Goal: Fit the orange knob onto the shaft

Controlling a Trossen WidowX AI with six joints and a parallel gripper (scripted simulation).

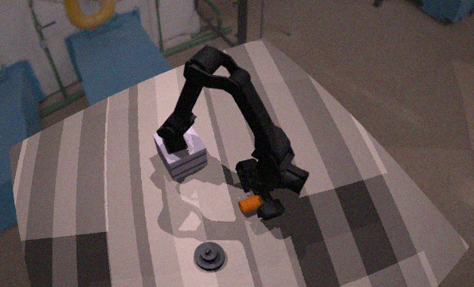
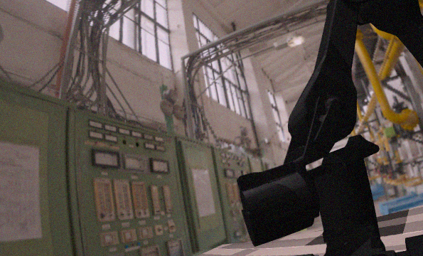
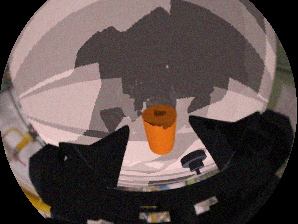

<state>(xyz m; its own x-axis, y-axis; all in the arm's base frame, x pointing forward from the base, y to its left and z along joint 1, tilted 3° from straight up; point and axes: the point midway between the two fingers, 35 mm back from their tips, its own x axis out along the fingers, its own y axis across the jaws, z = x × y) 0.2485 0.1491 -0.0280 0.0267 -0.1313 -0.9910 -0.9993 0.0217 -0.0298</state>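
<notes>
Now: gripper tip 10 mm to the left of the orange knob and 10 mm below it. Round my gripper tip: round pedestal (180 mm to the right, 100 mm ahead, 20 mm above).
</notes>
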